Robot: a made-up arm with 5 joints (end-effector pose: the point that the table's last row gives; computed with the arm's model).
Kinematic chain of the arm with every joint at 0, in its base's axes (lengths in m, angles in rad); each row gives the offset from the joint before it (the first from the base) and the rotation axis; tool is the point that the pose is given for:
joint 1: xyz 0 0 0.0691 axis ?
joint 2: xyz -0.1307 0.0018 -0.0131 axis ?
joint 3: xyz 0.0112 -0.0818 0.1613 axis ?
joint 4: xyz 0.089 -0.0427 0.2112 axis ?
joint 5: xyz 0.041 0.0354 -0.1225 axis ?
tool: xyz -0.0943 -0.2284 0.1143
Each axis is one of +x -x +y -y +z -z.
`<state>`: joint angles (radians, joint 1 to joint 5).
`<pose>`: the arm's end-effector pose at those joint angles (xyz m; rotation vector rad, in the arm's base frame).
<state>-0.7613 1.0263 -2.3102 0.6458 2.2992</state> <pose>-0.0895 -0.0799 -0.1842 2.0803 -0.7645 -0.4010</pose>
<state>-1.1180 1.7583 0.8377 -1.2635 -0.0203</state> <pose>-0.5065 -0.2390 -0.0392 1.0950 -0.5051 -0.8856</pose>
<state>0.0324 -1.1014 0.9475 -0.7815 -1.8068</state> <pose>-0.0883 0.0671 0.0436 -2.1444 -1.9135 -1.1746</pose>
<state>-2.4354 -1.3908 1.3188 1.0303 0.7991</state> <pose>0.2773 -0.1116 -0.1157 1.8314 -0.4307 1.4498</pose>
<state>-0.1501 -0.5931 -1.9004 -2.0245 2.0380</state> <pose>-0.3246 0.0845 0.3403 1.2146 0.6402 -1.8443</pose>
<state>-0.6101 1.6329 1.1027 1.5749 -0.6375</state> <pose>-0.2397 -0.0002 0.2868 -1.0692 0.0703 2.2273</pose>
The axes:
joint 1: -x
joint 2: -z
joint 3: +x
joint 4: -z
joint 5: -x

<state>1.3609 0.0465 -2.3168 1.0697 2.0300</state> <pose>0.1540 -0.1007 0.0432 0.5041 0.7497 0.7365</pose>
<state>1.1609 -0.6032 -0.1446 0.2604 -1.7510</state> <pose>-0.0032 -0.0430 0.1745 0.4522 0.3356 0.1004</pose>
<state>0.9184 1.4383 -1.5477 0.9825 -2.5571</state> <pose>-0.3139 -0.0977 0.2845 -0.6323 -1.5468 -0.1003</pose>
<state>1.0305 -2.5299 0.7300 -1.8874 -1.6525</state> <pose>-0.2507 0.0581 -0.0513 -0.3482 -1.7301 -0.1391</pose>
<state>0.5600 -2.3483 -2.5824 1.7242 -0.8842</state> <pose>0.0188 0.0970 0.1735 1.3160 -1.6545 1.7746</pose>
